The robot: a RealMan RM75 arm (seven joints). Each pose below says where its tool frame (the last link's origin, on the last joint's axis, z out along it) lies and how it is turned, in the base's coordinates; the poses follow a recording.
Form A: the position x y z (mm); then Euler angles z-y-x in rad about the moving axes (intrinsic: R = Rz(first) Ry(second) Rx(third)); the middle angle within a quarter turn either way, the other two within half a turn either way.
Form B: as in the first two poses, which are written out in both.
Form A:
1: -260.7 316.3 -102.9 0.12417 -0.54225 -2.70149
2: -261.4 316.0 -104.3 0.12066 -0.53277 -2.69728
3: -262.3 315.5 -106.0 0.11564 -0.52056 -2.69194
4: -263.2 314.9 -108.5 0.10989 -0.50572 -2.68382
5: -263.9 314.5 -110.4 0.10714 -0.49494 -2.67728
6: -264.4 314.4 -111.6 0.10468 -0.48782 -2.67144
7: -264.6 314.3 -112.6 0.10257 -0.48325 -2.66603
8: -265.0 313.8 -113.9 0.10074 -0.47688 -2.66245
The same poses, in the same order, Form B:
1: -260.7 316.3 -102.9 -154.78 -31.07 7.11
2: -261.4 316.0 -104.3 -154.54 -30.53 6.91
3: -262.3 315.5 -106.0 -154.24 -29.83 6.63
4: -263.2 314.9 -108.5 -153.77 -28.98 6.30
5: -263.9 314.5 -110.4 -153.40 -28.36 6.14
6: -264.4 314.4 -111.6 -153.06 -27.95 6.00
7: -264.6 314.3 -112.6 -152.75 -27.69 5.88
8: -265.0 313.8 -113.9 -152.55 -27.32 5.77
